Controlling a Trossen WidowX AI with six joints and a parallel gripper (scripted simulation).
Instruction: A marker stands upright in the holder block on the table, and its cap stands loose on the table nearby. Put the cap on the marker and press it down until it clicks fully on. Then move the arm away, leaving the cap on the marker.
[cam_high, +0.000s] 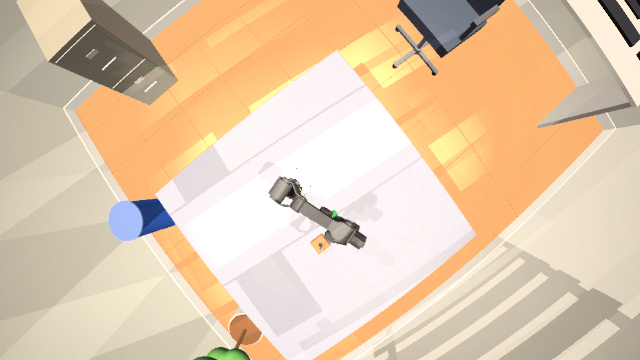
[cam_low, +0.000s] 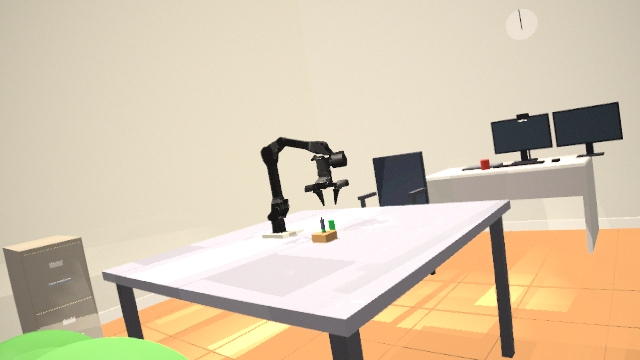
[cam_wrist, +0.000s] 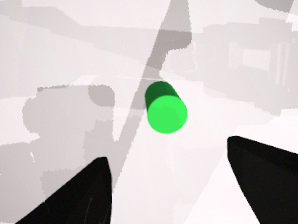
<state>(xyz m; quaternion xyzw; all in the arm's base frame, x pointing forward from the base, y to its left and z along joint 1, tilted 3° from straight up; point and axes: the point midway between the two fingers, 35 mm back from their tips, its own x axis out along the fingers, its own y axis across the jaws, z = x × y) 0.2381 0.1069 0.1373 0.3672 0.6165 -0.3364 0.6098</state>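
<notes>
The green cap is 90 mm below my gripper tip and 10 mm behind it. From my gripper tip the other things lie so: tan holder block (140 mm to the right, 100 mm below, 90 mm ahead).
</notes>
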